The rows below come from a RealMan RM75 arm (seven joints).
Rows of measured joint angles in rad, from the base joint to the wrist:
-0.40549 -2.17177 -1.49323 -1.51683 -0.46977 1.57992 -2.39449
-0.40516 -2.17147 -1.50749 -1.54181 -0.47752 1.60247 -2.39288
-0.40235 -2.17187 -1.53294 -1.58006 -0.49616 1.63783 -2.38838
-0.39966 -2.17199 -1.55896 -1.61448 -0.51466 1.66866 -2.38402
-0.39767 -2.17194 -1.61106 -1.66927 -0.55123 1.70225 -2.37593
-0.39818 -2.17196 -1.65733 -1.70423 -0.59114 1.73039 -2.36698
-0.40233 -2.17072 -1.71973 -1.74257 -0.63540 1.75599 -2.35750
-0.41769 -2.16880 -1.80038 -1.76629 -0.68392 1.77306 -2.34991
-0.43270 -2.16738 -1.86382 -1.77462 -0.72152 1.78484 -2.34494
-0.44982 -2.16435 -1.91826 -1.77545 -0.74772 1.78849 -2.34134
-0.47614 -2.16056 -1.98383 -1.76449 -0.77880 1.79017 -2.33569
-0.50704 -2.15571 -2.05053 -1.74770 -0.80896 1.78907 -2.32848
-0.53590 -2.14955 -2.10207 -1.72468 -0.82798 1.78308 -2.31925
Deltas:
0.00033 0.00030 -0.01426 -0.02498 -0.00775 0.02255 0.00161
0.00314 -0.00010 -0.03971 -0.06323 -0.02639 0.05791 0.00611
0.00583 -0.00022 -0.06573 -0.09765 -0.04489 0.08874 0.01047
0.00782 -0.00017 -0.11783 -0.15244 -0.08146 0.12233 0.01856
0.00731 -0.00019 -0.16410 -0.18740 -0.12137 0.15047 0.02751
0.00316 0.00105 -0.22650 -0.22574 -0.16563 0.17607 0.03699
-0.01220 0.00297 -0.30715 -0.24946 -0.21415 0.19314 0.04458
-0.02721 0.00439 -0.37059 -0.25779 -0.25175 0.20492 0.04955
-0.04433 0.00742 -0.42503 -0.25862 -0.27795 0.20857 0.05315
-0.07065 0.01121 -0.49060 -0.24766 -0.30903 0.21025 0.05880
-0.10155 0.01606 -0.55730 -0.23087 -0.33919 0.20915 0.06601
-0.13041 0.02222 -0.60884 -0.20785 -0.35821 0.20316 0.07524

